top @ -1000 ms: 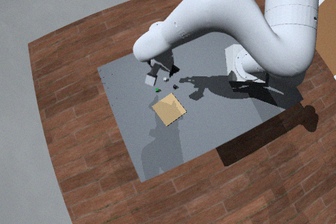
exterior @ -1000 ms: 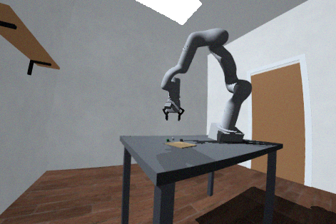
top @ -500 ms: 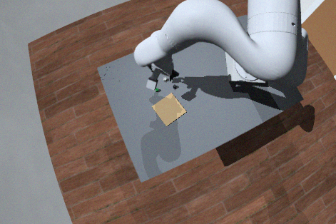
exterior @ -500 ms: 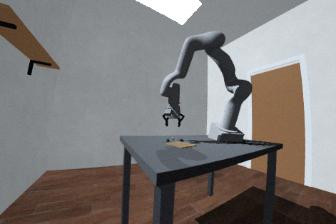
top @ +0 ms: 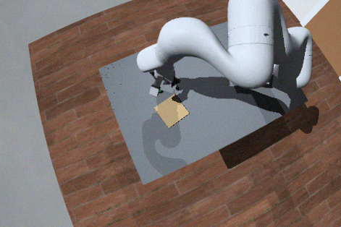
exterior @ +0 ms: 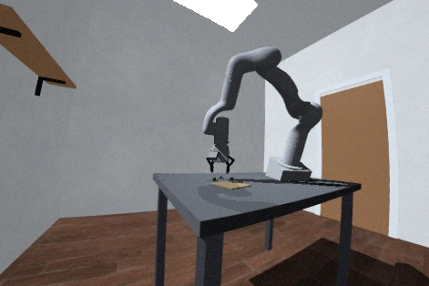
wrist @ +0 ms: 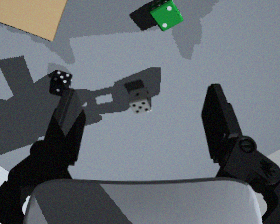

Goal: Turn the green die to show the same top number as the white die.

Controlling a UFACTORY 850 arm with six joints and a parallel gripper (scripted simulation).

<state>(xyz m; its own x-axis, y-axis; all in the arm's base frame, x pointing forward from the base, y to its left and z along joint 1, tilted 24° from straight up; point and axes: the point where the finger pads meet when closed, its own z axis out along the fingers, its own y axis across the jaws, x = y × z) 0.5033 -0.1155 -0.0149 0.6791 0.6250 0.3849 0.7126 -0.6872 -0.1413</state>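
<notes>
The white die is 4 cm below my hand, 2 cm to the right of it and 2 cm behind it. The rest, counted from my hand: green die (5 cm ahead, 4 cm below, 2 cm to the left); then black die (6 cm behind, 4 cm to the left, 4 cm below); then mat (15 cm to the left, 5 cm below, 3 cm ahead).
</notes>
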